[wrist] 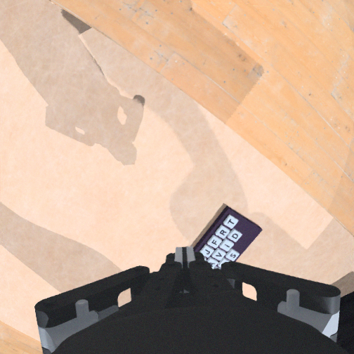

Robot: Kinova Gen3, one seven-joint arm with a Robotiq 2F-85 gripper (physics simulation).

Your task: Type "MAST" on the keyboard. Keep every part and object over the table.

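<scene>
A dark purple keyboard (248, 236) with white letter keys lies slanted at the lower right of centre. Its T key (230, 222) is at the upper end, with R, F and J in the same row. D, I and V are in the middle row, and the S key (232, 256) is in the row nearest the lower right. The rest of the keyboard, with any M and A keys, is hidden behind the gripper. My gripper (184, 258) is shut and empty. Its tips appear beside the keyboard's left long edge in this view; their height above it I cannot tell.
The pale table top (65, 185) carries shadows of the arm and gripper. Its edge runs diagonally from upper left to lower right, with the wooden plank floor (300, 100) beyond it. The keyboard lies fairly near this edge. A dark object (347, 315) shows at the lower right border.
</scene>
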